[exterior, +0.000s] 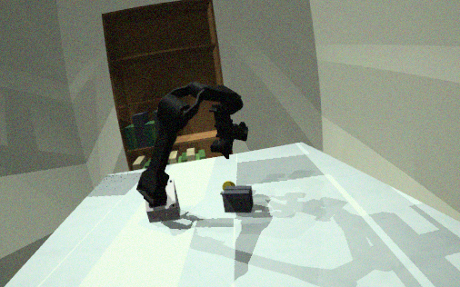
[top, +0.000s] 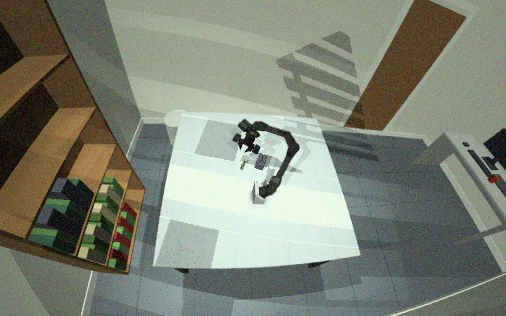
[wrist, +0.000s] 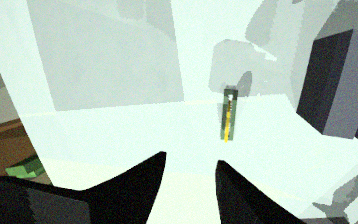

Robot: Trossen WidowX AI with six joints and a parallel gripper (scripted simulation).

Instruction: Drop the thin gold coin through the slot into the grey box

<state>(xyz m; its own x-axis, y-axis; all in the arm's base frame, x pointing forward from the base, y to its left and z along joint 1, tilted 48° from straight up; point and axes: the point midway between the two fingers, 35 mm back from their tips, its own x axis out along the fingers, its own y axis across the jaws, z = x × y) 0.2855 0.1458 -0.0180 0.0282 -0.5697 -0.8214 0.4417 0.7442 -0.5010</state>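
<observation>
Right now the gold coin is 20 mm behind my gripper tip, 10 mm to the right of it and 120 mm below it.
</observation>
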